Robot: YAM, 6 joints.
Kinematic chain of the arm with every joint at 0, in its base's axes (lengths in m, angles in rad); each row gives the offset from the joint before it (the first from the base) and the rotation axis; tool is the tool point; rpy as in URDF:
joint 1: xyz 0 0 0.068 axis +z
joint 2: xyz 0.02 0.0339 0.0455 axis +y
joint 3: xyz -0.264 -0.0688 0 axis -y
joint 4: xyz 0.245 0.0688 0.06 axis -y
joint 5: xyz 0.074 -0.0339 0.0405 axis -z
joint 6: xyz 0.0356 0 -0.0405 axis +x
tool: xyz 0 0 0 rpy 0 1.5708 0
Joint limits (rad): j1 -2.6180..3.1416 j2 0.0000..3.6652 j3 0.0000..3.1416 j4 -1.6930..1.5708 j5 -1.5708..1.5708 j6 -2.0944..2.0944
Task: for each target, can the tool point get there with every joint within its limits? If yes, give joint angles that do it. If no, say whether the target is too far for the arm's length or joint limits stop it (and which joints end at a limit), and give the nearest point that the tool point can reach.
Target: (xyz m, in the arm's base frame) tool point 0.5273 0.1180 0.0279
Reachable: yes | joints 0.2632 2.6616 1.8108 0.1785 0.7114 -1.0645
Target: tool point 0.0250 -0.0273 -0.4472
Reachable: no: joint limits stop it (at a limit: joint 2) | nearest point 0.0597 -0.0652 -0.3430 | short by 0.116 m
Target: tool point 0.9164 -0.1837 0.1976
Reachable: no: too far | nearest point 0.6307 -0.1264 0.1708 | short by 0.293 m
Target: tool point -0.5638 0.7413 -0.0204
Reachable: no: too far | nearest point -0.3869 0.5088 0.0225 | short by 0.295 m
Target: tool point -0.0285 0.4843 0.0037
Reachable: yes | joints 1.5791 2.9388 2.4174 -1.4224 -0.7592 0.5710
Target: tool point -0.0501 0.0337 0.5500
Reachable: yes | joints 2.3147 0.7719 1.1607 0.9557 -0.4074 1.3188
